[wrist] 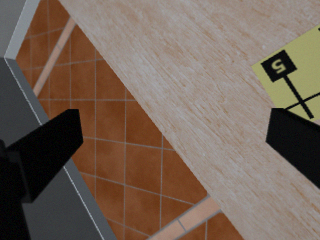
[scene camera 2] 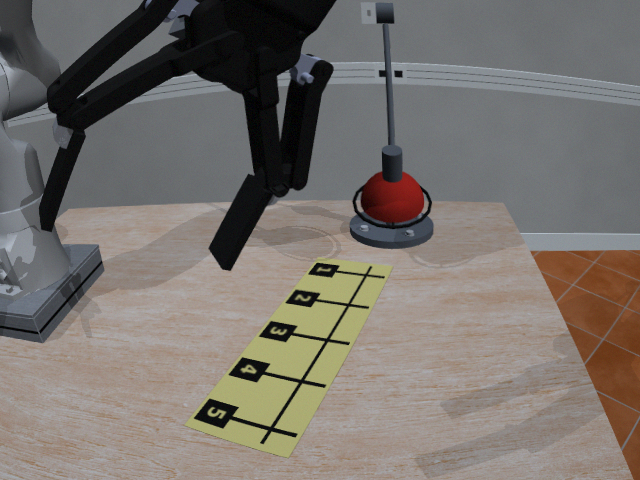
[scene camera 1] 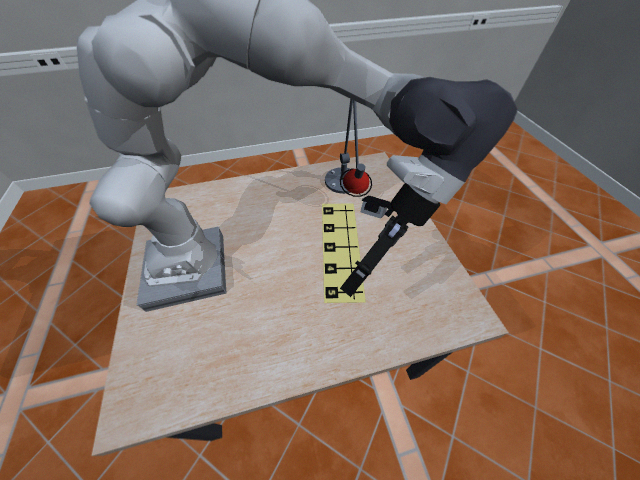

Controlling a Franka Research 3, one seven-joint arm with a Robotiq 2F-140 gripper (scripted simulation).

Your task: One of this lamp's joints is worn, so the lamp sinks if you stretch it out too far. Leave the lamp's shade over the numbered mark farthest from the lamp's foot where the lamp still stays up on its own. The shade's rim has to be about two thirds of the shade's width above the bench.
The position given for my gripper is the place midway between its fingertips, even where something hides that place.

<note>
I see my gripper (scene camera 2: 136,241), a round grey foot (scene camera 2: 370,235) and a yellow strip (scene camera 2: 265,401).
My gripper also shows in the wrist view (wrist: 174,125) and in scene camera 1 (scene camera 1: 356,276). The yellow strip is seen too in scene camera 1 (scene camera 1: 341,251).
</note>
